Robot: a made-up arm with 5 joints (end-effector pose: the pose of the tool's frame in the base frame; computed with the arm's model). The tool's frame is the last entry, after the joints.
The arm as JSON. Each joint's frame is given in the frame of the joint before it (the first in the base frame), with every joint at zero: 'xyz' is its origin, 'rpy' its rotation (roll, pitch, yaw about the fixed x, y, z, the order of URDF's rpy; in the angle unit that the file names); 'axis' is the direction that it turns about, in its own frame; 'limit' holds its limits. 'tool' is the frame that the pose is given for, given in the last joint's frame.
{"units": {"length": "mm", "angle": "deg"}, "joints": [
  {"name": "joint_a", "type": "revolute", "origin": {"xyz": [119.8, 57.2, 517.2], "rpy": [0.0, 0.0, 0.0]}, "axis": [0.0, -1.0, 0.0], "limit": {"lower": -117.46, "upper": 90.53}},
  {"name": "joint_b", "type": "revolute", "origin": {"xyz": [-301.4, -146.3, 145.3], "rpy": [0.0, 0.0, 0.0]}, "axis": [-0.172, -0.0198, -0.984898], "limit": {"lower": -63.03, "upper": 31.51}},
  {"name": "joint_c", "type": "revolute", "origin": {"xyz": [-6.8, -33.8, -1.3], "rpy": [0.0, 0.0, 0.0]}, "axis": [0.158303, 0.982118, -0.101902], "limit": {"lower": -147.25, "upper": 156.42}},
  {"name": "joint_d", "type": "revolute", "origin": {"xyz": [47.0, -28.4, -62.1], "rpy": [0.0, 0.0, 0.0]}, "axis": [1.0, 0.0, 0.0], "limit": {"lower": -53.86, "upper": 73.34}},
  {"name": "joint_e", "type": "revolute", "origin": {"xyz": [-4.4, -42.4, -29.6], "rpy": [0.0, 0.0, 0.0]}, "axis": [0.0, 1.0, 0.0], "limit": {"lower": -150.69, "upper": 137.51}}
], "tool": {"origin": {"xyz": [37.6, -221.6, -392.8], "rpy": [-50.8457, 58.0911, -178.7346]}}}
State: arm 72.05 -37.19 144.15 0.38 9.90
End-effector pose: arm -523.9 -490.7 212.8 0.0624 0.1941 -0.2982 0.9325
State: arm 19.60 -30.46 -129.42 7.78 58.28
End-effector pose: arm 252.8 -199.8 793.6 0.6279 0.7361 0.1864 -0.1707
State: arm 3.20 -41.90 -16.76 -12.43 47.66
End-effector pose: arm -8.7 -435.4 252.2 0.4310 0.1037 0.4006 -0.8019
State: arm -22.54 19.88 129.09 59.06 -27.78
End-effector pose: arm -394.2 335.5 947.5 0.8175 0.0804 -0.0460 0.5685
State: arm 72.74 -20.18 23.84 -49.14 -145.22
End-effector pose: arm -217.8 -10.8 662.5 0.6919 0.4291 -0.2132 0.5401
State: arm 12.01 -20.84 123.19 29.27 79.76
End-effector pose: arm -360.6 -333.9 1014.2 0.5293 0.7333 -0.3285 0.2725
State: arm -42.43 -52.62 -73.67 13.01 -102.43
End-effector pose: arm 510.2 -183.4 917.5 0.0202 0.9324 0.2678 0.2417
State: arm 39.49 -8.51 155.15 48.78 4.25
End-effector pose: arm -679.3 92.5 626.1 0.6344 0.2097 -0.4230 0.6121
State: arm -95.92 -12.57 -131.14 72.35 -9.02
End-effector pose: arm 581.1 256.7 546.5 0.1445 0.5476 0.8069 -0.1679
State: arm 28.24 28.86 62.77 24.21 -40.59
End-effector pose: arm -222.3 -86.2 -78.3 0.2240 -0.6735 -0.3582 0.6065
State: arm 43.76 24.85 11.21 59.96 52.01
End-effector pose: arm -115.7 94.9 -57.6 0.1143 0.3803 0.8058 -0.4393
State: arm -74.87 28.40 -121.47 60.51 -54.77
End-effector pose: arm 716.1 -3.9 773.7 0.4089 0.7424 0.5134 -0.1342
